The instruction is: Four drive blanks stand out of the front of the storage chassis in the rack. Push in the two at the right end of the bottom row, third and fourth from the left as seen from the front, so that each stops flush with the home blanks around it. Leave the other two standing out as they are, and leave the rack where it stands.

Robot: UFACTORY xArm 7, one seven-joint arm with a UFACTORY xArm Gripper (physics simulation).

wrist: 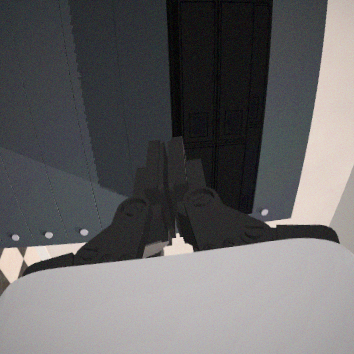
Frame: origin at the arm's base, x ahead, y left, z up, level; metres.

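Seen in the pictures: gripper, fingertip midpoint: (170, 162).
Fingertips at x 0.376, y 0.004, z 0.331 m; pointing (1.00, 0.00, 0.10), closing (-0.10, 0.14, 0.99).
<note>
Offsets run from my fingertips to a thing's top centre. "*": to the spot under its first point.
The storage chassis {* 0.109 m ahead, 0.014 m right, 0.017 m up} (175, 107) shows as a black, upright band in the upper middle and right of the wrist view. Its dark blanks lie side by side in two main columns, with thin seams between them; a blank {0.141 m ahead, 0.016 m left, 0.044 m up} (198, 65) and its neighbour {0.141 m ahead, 0.016 m left, 0.073 m up} (238, 65) show their long faces. It is too dark to tell which of them stand out and how far. My gripper (170, 162) is shut and empty. Its fingertips show at the chassis's left edge, over the border with the blue-grey panel; contact cannot be told. The fingers and gripper body hide the lower left part of the chassis.
Blue-grey rack panels (40, 110) (292, 100) flank the chassis on both sides, with small pale screws (84, 232) (264, 212) along their lower edge. A shadow falls across the left panels. A pale surface (332, 100) shows at the right, and a checkered floor (12, 260) at the lower left.
</note>
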